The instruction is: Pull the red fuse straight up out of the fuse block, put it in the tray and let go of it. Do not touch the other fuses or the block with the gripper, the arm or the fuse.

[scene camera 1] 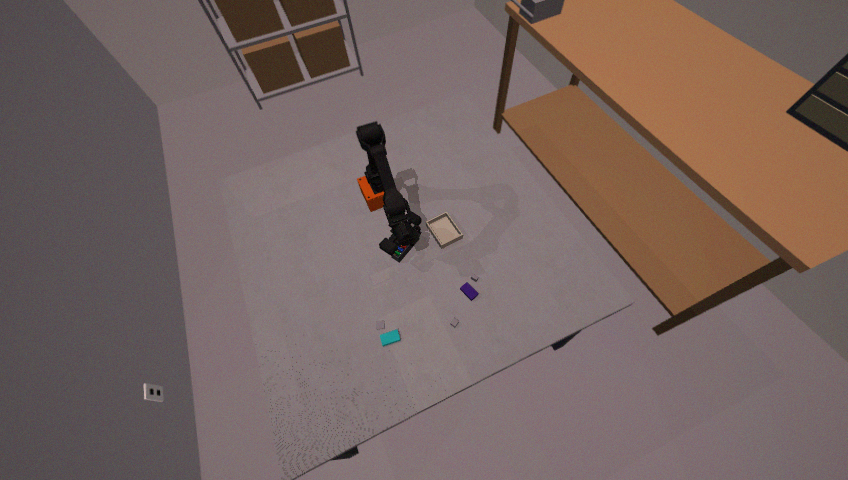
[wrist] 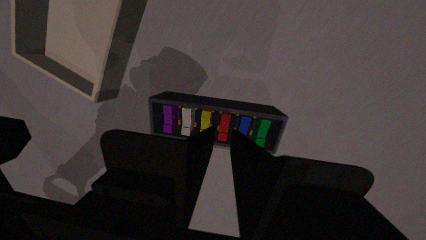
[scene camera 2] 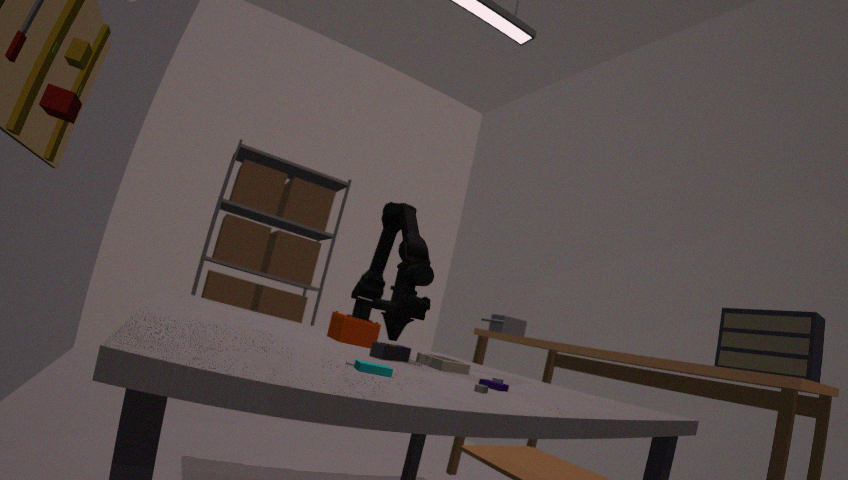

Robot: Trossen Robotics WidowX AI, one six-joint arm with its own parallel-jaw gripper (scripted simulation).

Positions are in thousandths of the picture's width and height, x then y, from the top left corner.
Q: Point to a beige tray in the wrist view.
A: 210,227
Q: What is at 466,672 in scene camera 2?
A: My gripper.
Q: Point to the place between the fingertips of my gripper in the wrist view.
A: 525,552
